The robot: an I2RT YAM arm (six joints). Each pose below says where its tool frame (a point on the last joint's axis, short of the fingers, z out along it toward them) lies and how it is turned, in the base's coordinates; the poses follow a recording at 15 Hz.
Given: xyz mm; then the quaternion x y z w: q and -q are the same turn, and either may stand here.
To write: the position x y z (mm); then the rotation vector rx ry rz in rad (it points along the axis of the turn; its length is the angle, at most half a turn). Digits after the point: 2 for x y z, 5 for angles.
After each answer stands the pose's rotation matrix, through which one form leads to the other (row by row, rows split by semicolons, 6 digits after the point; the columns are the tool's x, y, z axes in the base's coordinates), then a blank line. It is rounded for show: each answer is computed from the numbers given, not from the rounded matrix.
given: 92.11 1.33 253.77 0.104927 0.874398 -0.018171 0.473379
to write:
92.11 1.33 253.77 0.25674 2.13954 -0.04446
-0.529805 0.200700 0.824031; 0.166292 0.977320 -0.131118; -0.831657 0.067563 -0.551164

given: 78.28 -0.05 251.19 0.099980 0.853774 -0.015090 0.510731
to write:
78.28 -0.05 251.19 0.24067 2.05516 -0.03632
-0.458316 0.186135 0.869080; 0.155307 0.979553 -0.127893; -0.875115 0.076359 -0.477852

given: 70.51 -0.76 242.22 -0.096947 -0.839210 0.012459 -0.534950
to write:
70.51 -0.76 242.22 0.23095 1.99918 -0.02968
-0.408859 0.176048 0.895456; 0.149388 0.980892 -0.124635; -0.900288 0.082812 -0.427346

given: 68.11 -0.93 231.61 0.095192 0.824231 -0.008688 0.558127
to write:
68.11 -0.93 231.61 0.22455 1.94431 -0.02049
-0.358865 0.166618 0.918398; 0.147222 0.981726 -0.120580; -0.921706 0.091937 -0.376837

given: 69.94 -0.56 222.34 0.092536 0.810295 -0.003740 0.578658
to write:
69.94 -0.56 222.34 0.21642 1.89509 -0.00875
-0.313184 0.154291 0.937075; 0.145635 0.982846 -0.113154; -0.938460 0.101032 -0.330282

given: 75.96 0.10 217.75 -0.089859 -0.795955 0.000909 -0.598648
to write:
75.96 0.10 217.75 0.20843 1.84624 -0.00211
-0.267091 0.144136 0.952831; 0.141959 0.983849 -0.109035; -0.953158 0.106141 -0.283239

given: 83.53 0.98 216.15 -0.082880 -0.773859 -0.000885 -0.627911
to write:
83.53 0.98 216.15 0.18996 1.77372 0.00203
-0.197717 0.127163 0.971976; 0.129386 0.986260 -0.102713; -0.971683 0.105452 -0.211454

